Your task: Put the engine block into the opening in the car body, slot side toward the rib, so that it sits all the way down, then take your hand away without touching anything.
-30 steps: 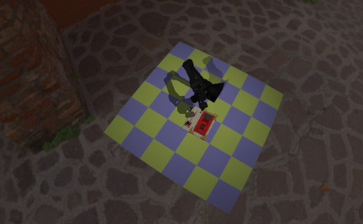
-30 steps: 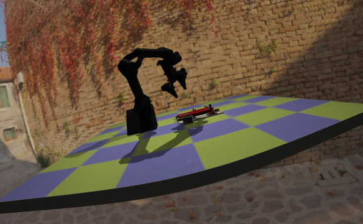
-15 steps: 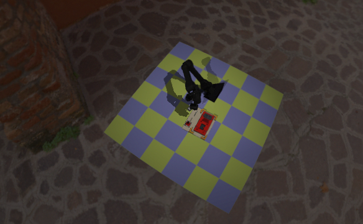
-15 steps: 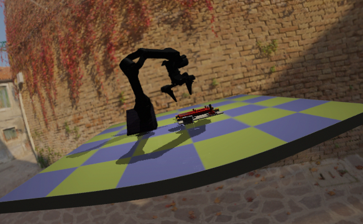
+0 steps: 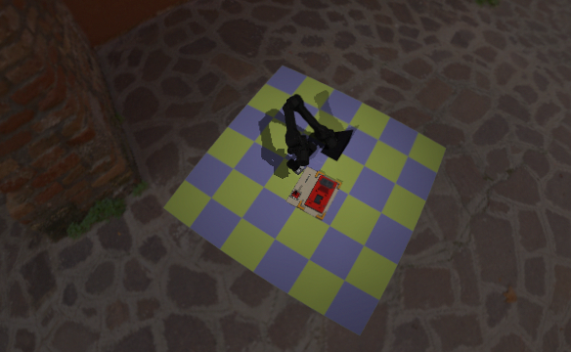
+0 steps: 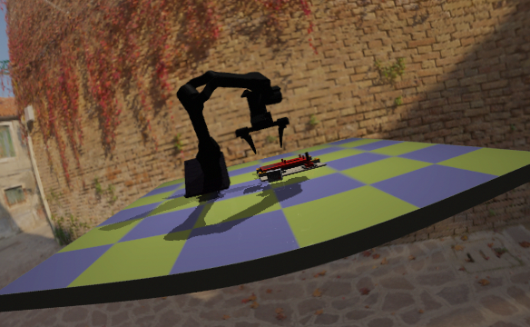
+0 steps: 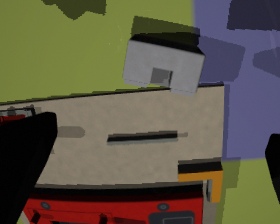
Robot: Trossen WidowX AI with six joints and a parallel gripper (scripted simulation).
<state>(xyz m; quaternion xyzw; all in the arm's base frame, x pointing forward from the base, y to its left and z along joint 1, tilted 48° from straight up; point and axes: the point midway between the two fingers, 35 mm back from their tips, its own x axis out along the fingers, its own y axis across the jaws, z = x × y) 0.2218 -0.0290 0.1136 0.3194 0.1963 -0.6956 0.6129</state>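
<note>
My gripper tip is 1 cm to the left of the grey ribbed engine block and 8 cm above it. Round my gripper tip: beige base plate: 9 cm ahead, 14 cm to the left, 9 cm below.
</note>
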